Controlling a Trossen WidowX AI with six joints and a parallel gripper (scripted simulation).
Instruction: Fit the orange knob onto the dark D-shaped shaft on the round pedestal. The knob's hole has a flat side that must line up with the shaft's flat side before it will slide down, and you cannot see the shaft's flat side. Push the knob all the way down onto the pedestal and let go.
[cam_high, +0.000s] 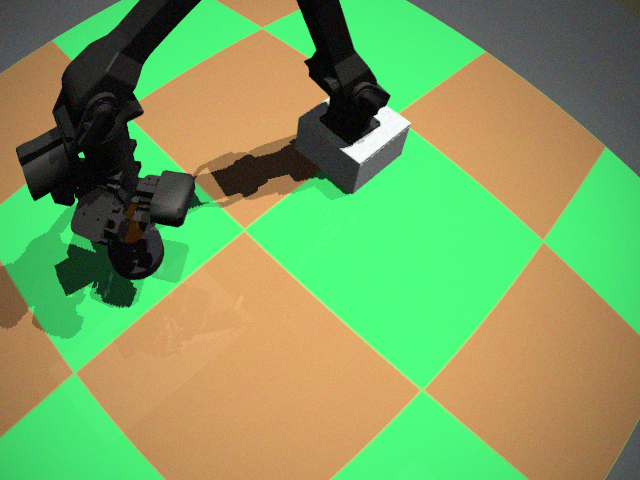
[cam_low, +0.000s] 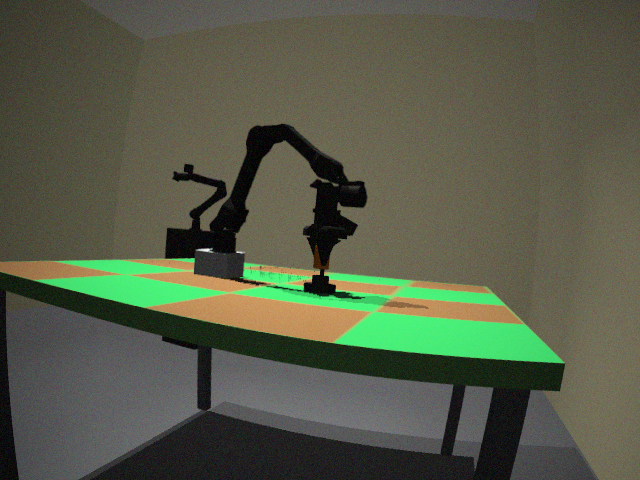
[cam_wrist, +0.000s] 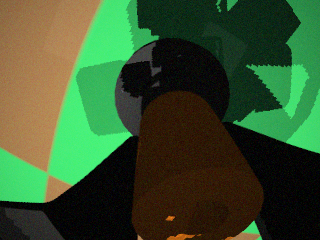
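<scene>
My gripper tip is now 2 cm below the orange knob. Round my gripper tip: pedestal: 4 cm below.
</scene>
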